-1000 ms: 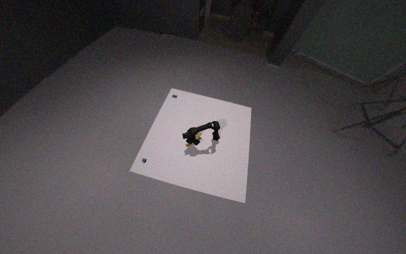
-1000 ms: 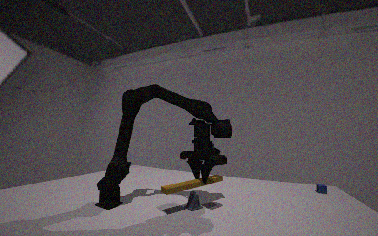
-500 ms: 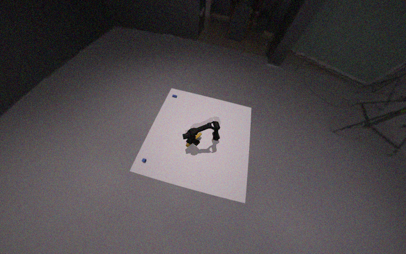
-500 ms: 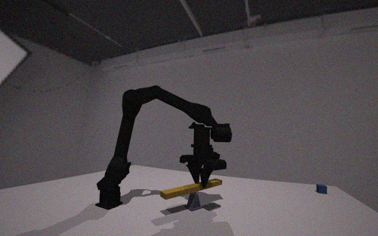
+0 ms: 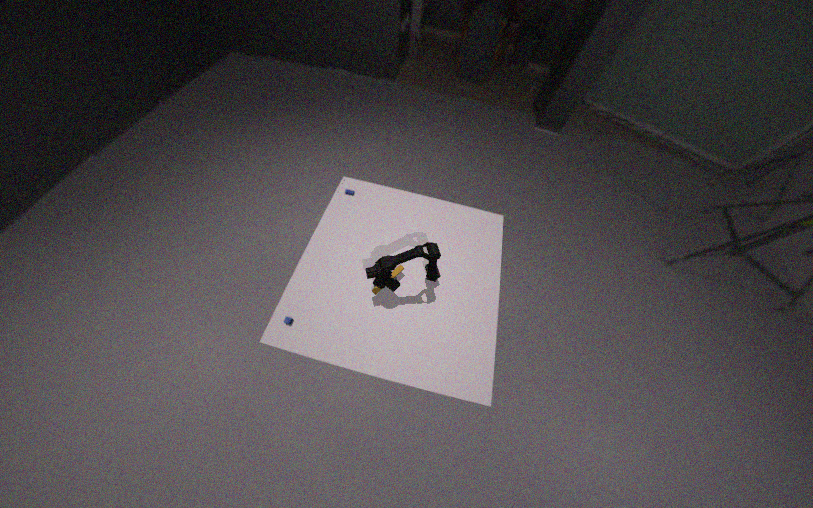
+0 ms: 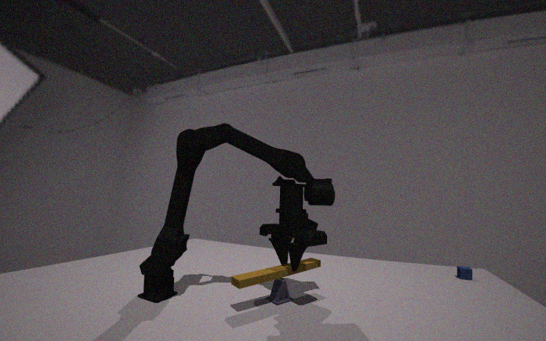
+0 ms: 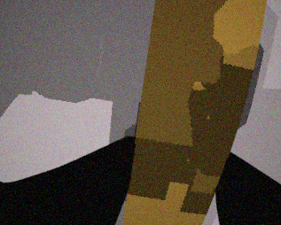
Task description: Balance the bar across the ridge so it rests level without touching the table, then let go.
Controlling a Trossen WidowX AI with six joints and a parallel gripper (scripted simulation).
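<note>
Now: gripper tip 1 cm past the yellow bar and 2 cm to the left of it.
</note>
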